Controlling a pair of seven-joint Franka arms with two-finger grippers.
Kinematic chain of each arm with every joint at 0, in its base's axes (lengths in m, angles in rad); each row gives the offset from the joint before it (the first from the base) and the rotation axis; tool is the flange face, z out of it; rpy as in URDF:
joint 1: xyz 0 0 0.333 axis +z
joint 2: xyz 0 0 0 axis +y
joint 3: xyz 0 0 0.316 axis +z
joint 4: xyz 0.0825 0 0 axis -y
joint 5: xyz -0.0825 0 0.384 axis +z
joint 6: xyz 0 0 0 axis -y
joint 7: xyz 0.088 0 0 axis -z
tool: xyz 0 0 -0.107 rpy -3.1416 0 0
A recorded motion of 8 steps. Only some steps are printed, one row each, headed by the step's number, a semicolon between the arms.
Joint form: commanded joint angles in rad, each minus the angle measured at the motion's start. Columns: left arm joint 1, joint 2, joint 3, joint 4, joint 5, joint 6, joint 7; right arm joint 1, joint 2, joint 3, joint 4, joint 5, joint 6, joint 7.
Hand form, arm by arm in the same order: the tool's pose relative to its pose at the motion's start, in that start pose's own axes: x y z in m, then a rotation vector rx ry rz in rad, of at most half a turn. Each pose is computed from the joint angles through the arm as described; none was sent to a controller.
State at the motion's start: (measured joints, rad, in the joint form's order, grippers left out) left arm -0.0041 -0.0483 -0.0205 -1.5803 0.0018 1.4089 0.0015; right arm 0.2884 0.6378 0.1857 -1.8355 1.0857 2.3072 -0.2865
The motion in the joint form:
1: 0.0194 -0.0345 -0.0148 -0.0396 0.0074 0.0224 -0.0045; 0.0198 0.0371 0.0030 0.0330 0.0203 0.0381 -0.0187
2: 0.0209 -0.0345 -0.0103 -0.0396 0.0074 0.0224 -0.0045; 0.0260 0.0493 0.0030 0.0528 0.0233 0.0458 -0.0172
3: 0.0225 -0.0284 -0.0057 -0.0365 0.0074 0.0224 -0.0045; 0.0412 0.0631 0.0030 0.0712 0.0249 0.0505 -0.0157
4: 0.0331 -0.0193 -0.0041 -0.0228 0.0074 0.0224 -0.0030; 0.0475 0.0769 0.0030 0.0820 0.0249 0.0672 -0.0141
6: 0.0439 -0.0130 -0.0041 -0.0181 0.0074 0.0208 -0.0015; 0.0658 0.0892 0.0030 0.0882 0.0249 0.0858 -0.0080
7: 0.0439 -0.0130 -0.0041 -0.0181 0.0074 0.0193 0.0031; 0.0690 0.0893 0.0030 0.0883 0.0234 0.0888 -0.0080
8: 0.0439 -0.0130 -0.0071 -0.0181 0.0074 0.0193 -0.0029; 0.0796 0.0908 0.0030 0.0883 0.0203 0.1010 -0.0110
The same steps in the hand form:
1: -0.0087 -0.0027 -0.0004 0.0087 0.0172 -0.0105; 0.0056 -0.0018 0.0146 0.0034 0.0224 -0.0132
2: -0.0087 -0.0059 -0.0004 0.0076 0.0172 -0.0164; 0.0093 -0.0057 0.0173 0.0071 0.0309 -0.0173
3: -0.0067 -0.0092 0.0011 0.0064 0.0142 -0.0224; 0.0094 -0.0111 0.0255 0.0076 0.0280 -0.0262
4: -0.0040 -0.0157 -0.0008 0.0047 0.0187 -0.0330; 0.0117 -0.0100 0.0303 0.0020 0.0380 -0.0253
6: -0.0023 -0.0214 0.0003 0.0033 0.0154 -0.0422; 0.0092 -0.0116 0.0409 -0.0085 0.0395 -0.0262
7: -0.0025 -0.0214 0.0004 0.0033 0.0139 -0.0376; 0.0085 -0.0126 0.0421 -0.0110 0.0399 -0.0294
8: -0.0024 -0.0198 0.0004 0.0038 0.0139 -0.0407; 0.0062 -0.0148 0.0466 -0.0195 0.0427 -0.0408

